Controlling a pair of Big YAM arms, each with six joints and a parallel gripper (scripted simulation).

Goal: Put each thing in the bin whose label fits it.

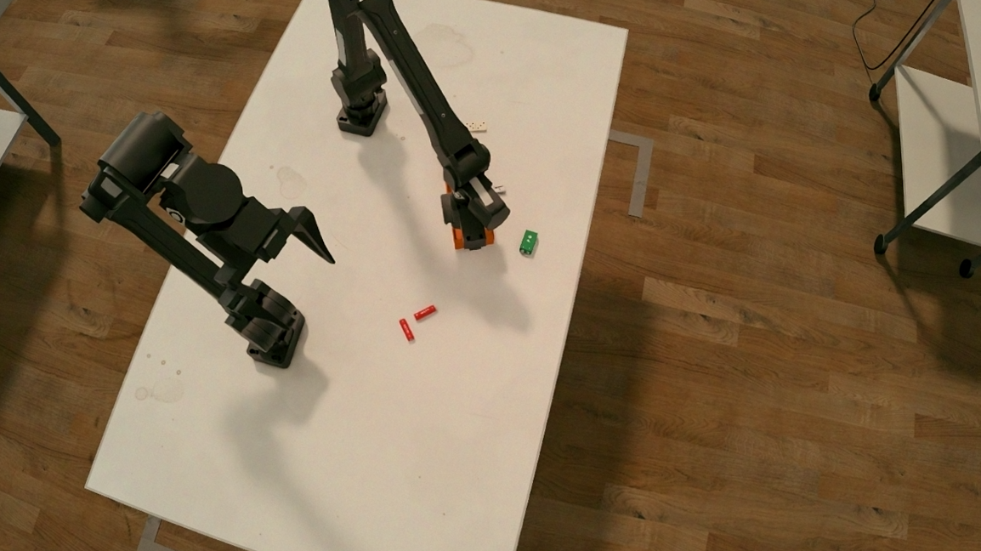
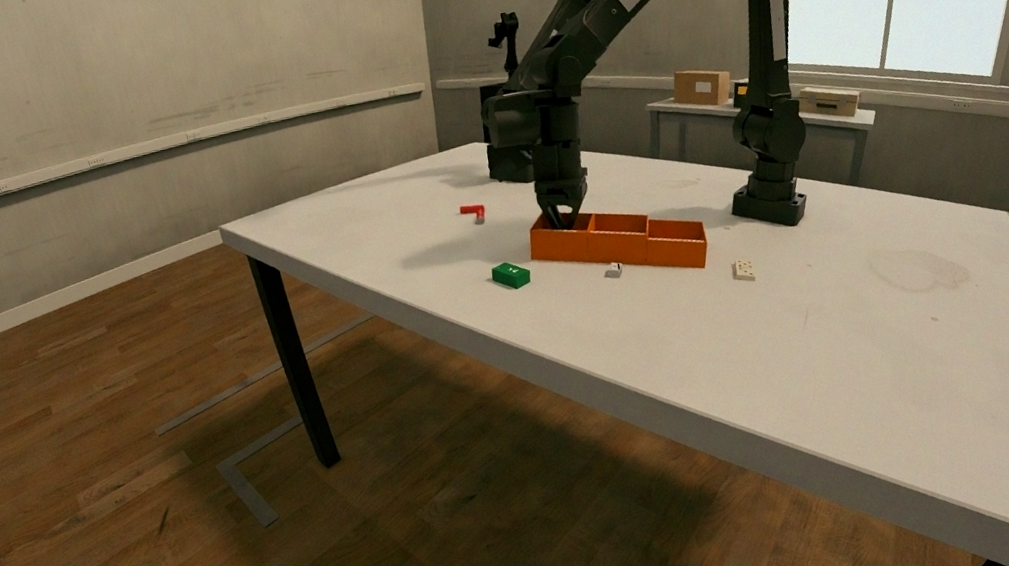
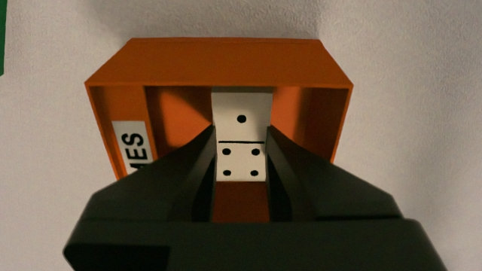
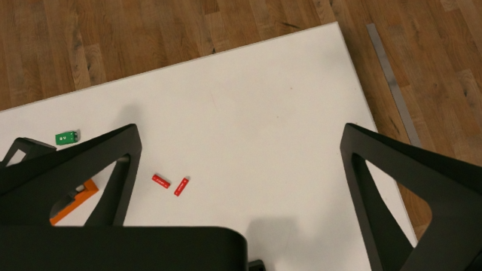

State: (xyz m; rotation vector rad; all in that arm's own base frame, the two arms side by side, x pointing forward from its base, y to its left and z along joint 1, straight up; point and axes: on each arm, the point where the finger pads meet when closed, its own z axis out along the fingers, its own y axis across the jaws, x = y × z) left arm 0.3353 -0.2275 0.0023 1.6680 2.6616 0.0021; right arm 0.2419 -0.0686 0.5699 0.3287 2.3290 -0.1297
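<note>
Right now the orange three-compartment bin is 80 mm to the left of my left hand and 30 mm behind it. Also, from my left hand: white sharpener-like block: 110 mm to the left, 40 mm ahead, 20 mm below.
</note>
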